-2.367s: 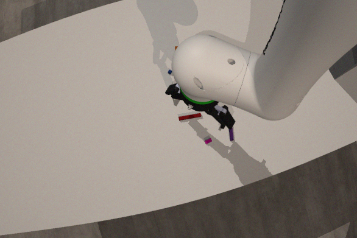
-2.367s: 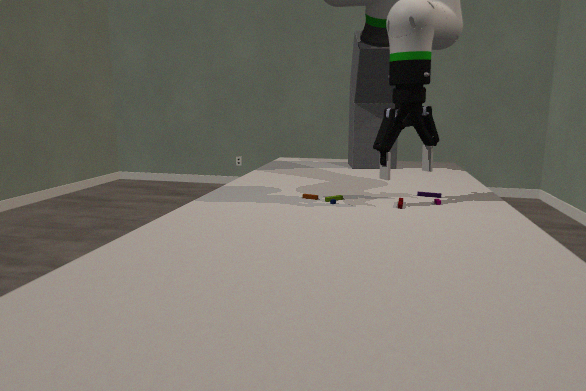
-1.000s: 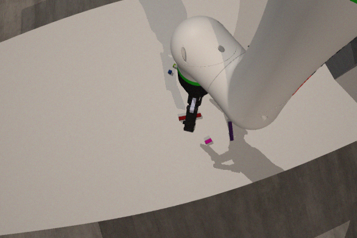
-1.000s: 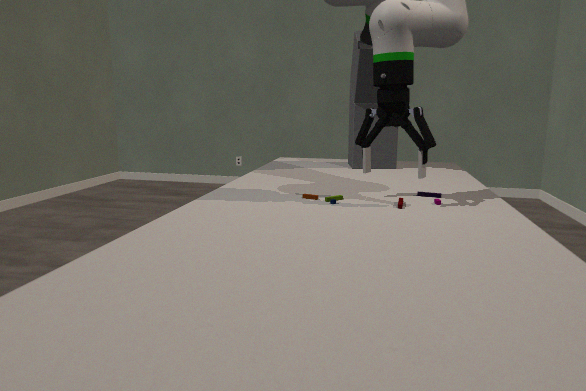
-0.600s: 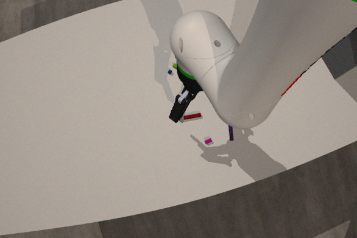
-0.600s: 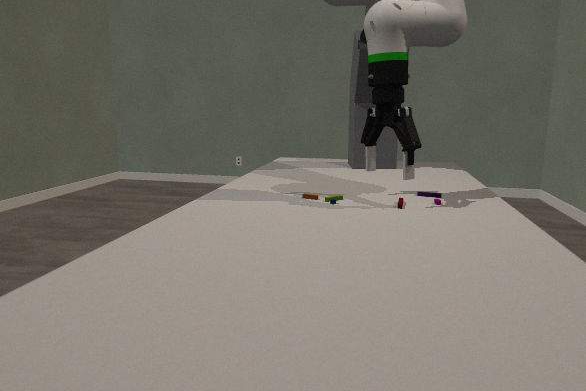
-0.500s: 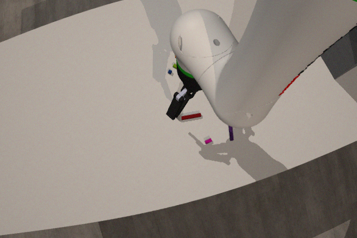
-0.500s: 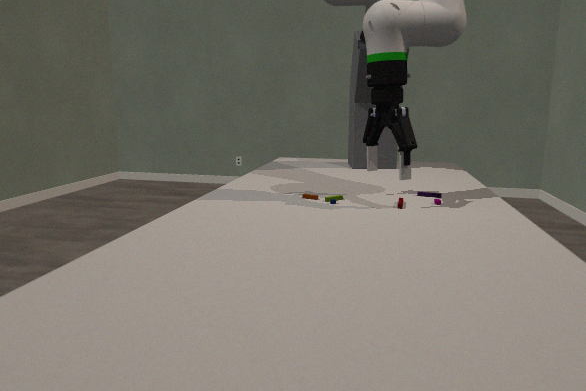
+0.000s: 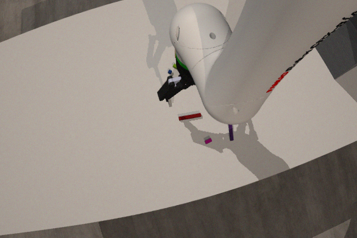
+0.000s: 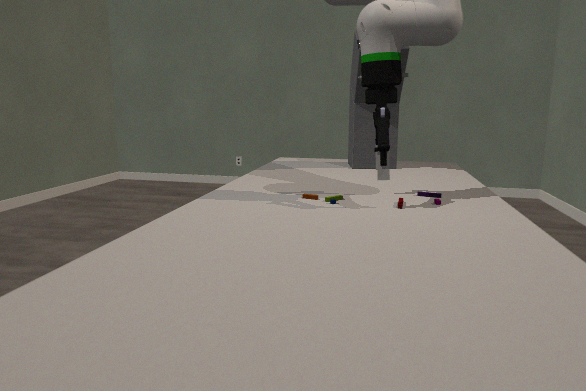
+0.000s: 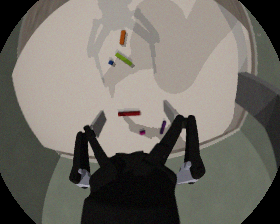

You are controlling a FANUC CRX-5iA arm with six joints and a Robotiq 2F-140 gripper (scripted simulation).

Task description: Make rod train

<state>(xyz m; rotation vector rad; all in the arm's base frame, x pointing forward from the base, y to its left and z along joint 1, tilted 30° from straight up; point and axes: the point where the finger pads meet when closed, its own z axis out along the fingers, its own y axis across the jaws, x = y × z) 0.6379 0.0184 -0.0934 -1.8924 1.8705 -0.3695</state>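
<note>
Right now my hand is 120 mm to the left of the blue rod, 70 mm above it and 40 mm short of it. Round my hand: magenta rod: 140 mm to the left, 70 mm below, 10 mm behind; then red rod: 70 mm below, 50 mm to the left, 20 mm ahead; then lime rod: 120 mm to the right, 70 mm below, 10 mm ahead.
</note>
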